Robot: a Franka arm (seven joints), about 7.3 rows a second.
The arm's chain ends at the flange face. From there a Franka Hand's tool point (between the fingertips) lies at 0.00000 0.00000 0.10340 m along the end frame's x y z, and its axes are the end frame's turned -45 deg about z.
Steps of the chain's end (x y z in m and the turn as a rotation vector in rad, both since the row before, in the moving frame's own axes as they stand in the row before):
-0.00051, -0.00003, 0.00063, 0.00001, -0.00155, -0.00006
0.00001, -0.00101, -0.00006, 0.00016, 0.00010, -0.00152
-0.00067, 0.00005, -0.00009, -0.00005, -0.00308, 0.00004
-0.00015, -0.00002, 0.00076, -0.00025, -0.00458, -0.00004
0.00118, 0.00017, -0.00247, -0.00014, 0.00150, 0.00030
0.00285, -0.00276, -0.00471, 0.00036, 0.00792, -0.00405
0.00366, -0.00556, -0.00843, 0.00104, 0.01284, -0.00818
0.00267, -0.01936, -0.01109, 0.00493, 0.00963, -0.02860
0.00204, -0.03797, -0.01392, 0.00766, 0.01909, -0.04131
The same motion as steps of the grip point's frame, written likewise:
-0.00045, -0.00050, 0.00063, 0.00110, -0.00109, -0.00006
0.00074, -0.00071, -0.00006, 0.00004, 0.00018, -0.00152
-0.00074, -0.00066, -0.00009, 0.00214, -0.00221, 0.00004
-0.00045, -0.00044, 0.00076, 0.00306, -0.00342, -0.00004
0.00081, 0.00107, -0.00247, -0.00116, 0.00096, 0.00030
0.00457, 0.00062, -0.00471, -0.00535, 0.00585, -0.00405
0.00754, -0.00048, -0.00844, -0.00834, 0.00981, -0.00818
0.01665, -0.01147, -0.01110, -0.00332, 0.01030, -0.02860
0.03026, -0.02461, -0.01394, -0.00808, 0.01892, -0.04131

